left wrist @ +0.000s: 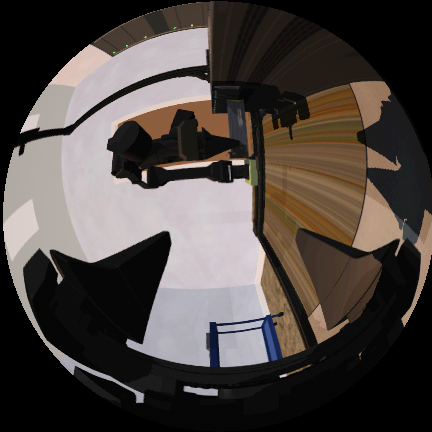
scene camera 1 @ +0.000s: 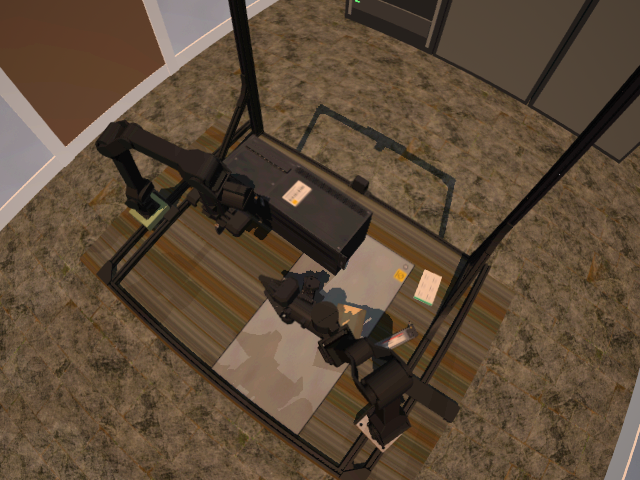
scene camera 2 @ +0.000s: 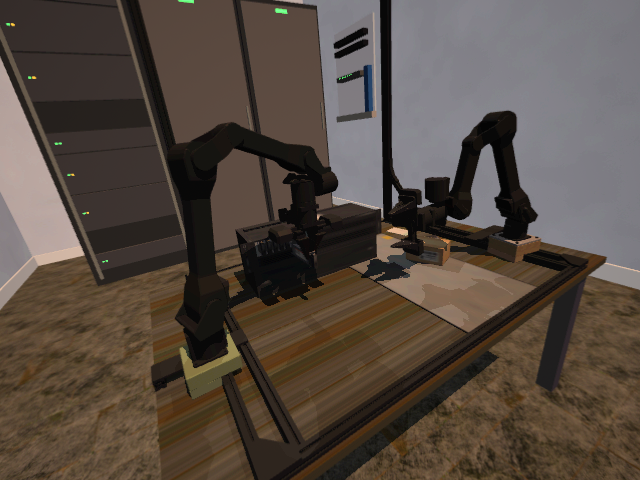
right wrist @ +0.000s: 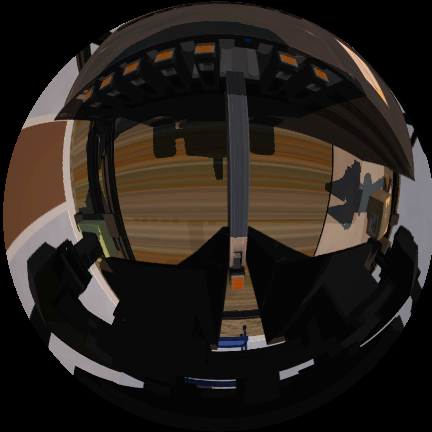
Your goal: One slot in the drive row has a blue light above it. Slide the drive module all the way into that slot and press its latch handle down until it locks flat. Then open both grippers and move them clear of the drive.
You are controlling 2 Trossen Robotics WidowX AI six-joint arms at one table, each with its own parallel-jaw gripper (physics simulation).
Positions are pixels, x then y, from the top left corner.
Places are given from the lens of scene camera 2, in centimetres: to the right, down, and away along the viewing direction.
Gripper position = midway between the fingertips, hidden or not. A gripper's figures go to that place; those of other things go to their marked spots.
my left gripper (scene camera 2: 390, 231): 19, -2, 76
my right gripper (scene camera 2: 309, 258): -3, 5, 75
